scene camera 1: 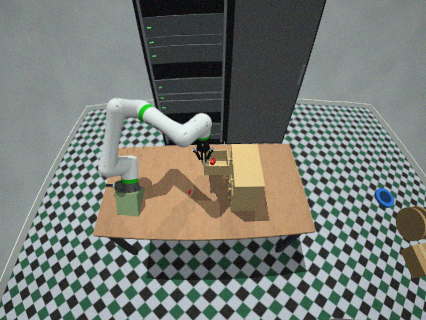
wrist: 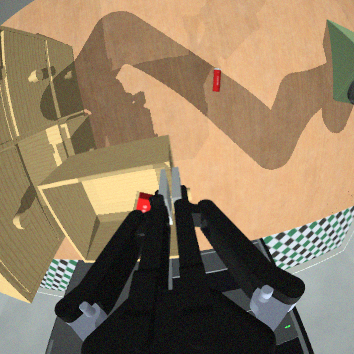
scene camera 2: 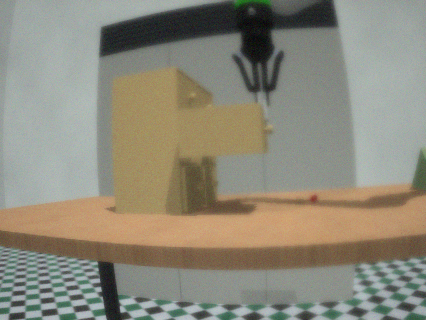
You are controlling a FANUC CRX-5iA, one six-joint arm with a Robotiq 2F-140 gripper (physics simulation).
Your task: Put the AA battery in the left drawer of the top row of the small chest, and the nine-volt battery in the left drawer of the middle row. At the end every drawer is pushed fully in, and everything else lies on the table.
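Frame: origin at the arm's base, x ahead, y left, z up, level; millimetres.
Where they show: gripper, fingertip midpoint: [scene camera 1: 204, 164] [wrist: 171, 178] [scene camera 2: 263, 120]; arm's base at its link origin: [scene camera 1: 130, 189].
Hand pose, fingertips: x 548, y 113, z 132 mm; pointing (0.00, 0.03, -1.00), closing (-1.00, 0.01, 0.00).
Each offset is from my fingertips to the top centre of the thing. "pt": to the spot under its first point. Level surfaces: height alone.
The small chest @(264 mm ahead, 98 mm right, 132 mm up) [scene camera 1: 247, 167] [scene camera 2: 145, 140] [wrist: 30, 97] stands on the table, its drawers facing the arm's base. The left drawer of the middle row @(pt 96 mm ahead, 34 mm right, 33 mm down) [scene camera 1: 218, 171] [scene camera 2: 225, 129] [wrist: 120, 155] is pulled out. The red nine-volt battery @(60 mm ahead, 79 mm left, 55 mm down) [scene camera 1: 213, 161] [wrist: 143, 202] lies inside it near its front wall; the drawer's side hides it in scene camera 2. My gripper [scene camera 1: 204, 159] [scene camera 2: 265, 106] [wrist: 171, 178] points down, shut on that front wall, with its fingers straddling the top edge. The red AA battery @(114 mm back, 108 mm right, 184 mm down) [scene camera 1: 189, 192] [scene camera 2: 314, 198] [wrist: 216, 80] lies on the table between the chest and the arm's base.
The green base block [scene camera 1: 129, 202] [scene camera 2: 421, 175] [wrist: 344, 65] carries the arm at the far end of the table @(199 mm down) [scene camera 1: 165, 227] [scene camera 2: 300, 232] [wrist: 280, 210]. A dark server rack [scene camera 1: 228, 75] stands behind the table. A blue ring [scene camera 1: 378, 202] lies on the floor at the right.
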